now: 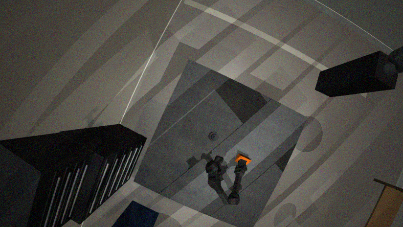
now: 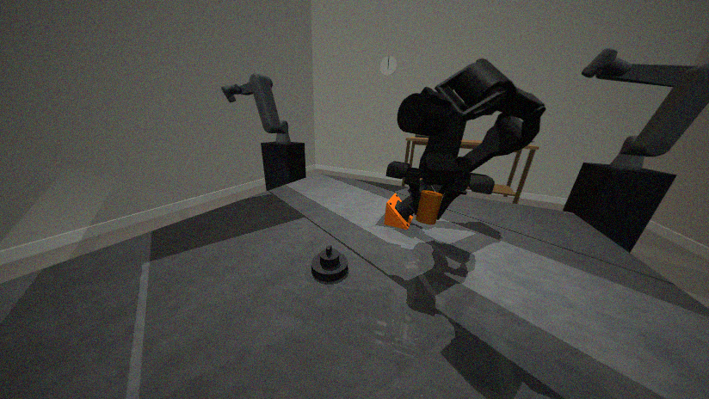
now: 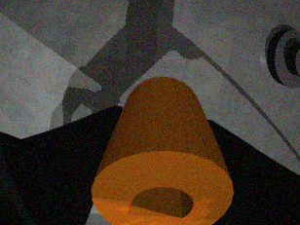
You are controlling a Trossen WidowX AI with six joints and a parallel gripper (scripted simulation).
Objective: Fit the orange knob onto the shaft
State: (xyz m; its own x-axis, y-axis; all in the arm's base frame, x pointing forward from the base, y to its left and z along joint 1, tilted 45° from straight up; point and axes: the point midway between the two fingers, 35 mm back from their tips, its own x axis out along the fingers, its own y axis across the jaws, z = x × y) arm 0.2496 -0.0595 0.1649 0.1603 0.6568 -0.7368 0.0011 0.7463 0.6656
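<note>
The dark pedestal is 190 mm to the right of my gripper tip, 120 mm below it and 60 mm ahead of it. Round my gripper tip: orange knob: 20 mm above.
</note>
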